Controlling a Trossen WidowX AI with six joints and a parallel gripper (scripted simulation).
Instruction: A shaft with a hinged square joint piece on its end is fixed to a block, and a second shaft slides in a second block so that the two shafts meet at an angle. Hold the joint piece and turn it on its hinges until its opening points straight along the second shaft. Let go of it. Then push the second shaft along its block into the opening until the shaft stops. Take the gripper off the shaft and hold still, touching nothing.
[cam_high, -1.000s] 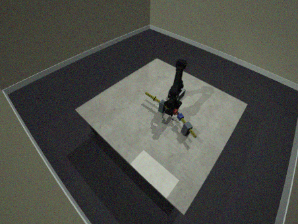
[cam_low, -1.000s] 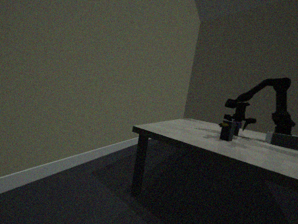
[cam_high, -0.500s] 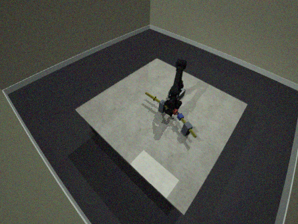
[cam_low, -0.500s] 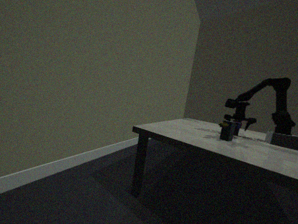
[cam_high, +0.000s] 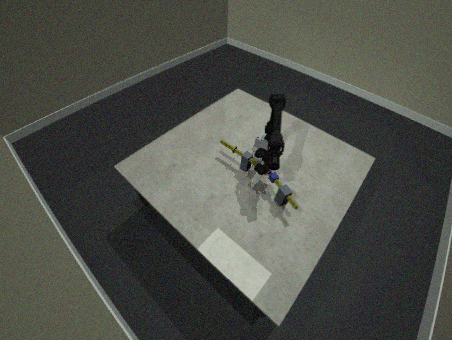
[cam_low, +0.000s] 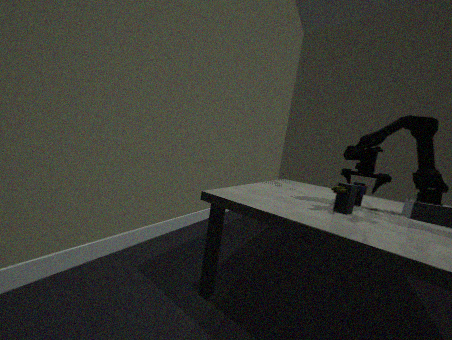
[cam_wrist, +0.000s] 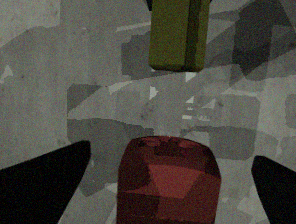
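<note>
Right now the dark red square joint piece is 2 cm to the left of my gripper tip and 1 cm above it.
</note>
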